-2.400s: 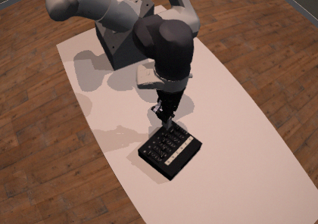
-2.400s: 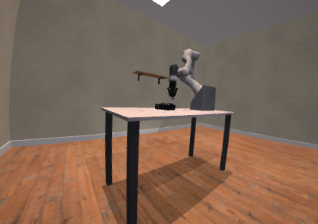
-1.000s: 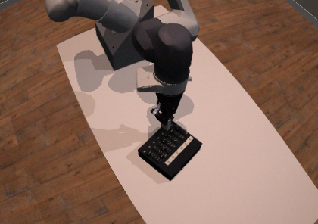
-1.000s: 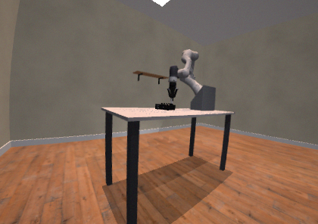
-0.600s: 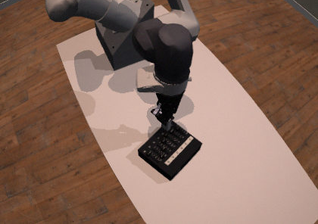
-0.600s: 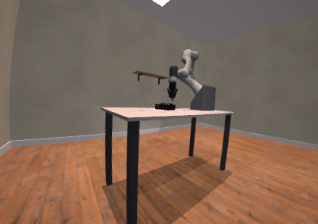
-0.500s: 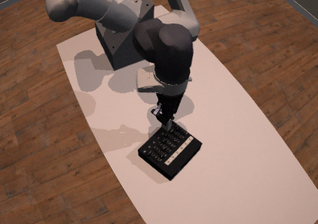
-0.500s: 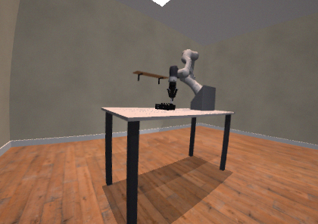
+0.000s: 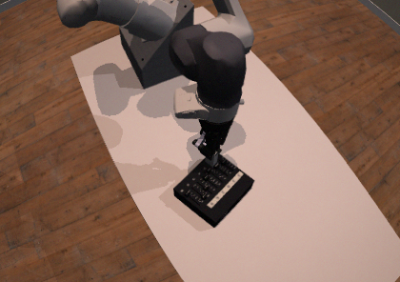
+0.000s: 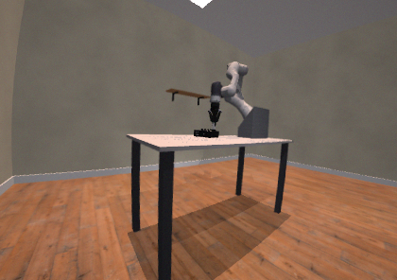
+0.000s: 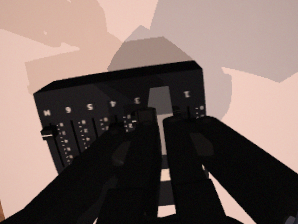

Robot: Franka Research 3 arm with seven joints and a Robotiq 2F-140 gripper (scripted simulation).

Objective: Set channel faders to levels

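My gripper is now 10 cm to the left of the master fader, 6 cm short of it and 3 cm above it.
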